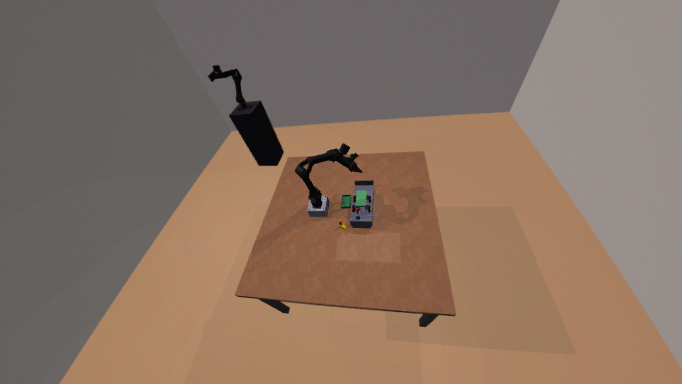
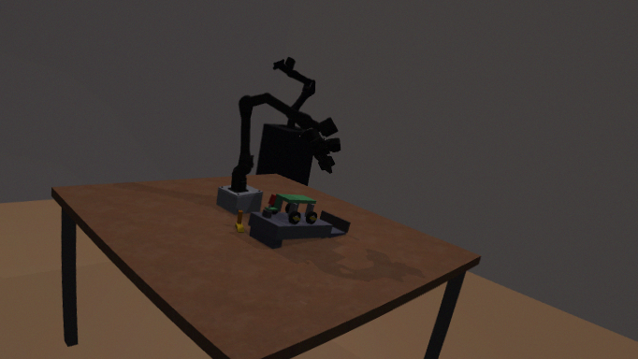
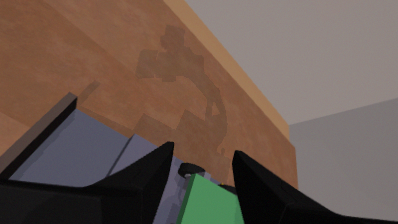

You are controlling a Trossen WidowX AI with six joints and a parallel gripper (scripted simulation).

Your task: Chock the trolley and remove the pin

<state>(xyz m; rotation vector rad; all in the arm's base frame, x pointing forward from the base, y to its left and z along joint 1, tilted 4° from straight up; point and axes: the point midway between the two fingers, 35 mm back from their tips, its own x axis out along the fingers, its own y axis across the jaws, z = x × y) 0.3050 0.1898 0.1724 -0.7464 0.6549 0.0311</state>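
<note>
Right now my gripper tip is 1 cm past the stop pin, 26 cm to the left of it and 13 cm above it. Also, from my gripper tip: dark lip (1 cm behind, 10 cm to the left, 22 cm below); then grey ramp (16 cm to the right, 21 cm below); then trolley (16 cm to the right, 14 cm below).
</note>
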